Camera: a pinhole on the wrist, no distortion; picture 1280 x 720 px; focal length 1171.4 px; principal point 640.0 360.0 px. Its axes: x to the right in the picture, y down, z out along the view. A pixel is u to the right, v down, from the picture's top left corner.
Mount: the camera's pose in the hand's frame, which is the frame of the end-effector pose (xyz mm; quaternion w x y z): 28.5 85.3 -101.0 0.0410 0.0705 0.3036 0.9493
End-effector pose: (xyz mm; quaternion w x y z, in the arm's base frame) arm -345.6 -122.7 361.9 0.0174 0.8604 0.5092 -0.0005
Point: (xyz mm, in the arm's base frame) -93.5 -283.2 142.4
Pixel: 963.5 440.2
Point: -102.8 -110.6 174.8
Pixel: 436.0 625.2
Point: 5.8 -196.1 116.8
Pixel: 610.9 359.1
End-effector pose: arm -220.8 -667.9 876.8 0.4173 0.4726 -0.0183 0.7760
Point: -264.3 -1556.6 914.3
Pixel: outside the picture
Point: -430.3 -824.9 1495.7
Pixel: 44.7 122.3
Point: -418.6 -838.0 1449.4
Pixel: 106.0 128.2
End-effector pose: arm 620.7 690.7 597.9 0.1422 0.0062 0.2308 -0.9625
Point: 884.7 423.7 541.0
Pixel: outside the picture
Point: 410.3 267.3 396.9
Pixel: outside the picture
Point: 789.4 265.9 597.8
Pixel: 1052.9 116.7
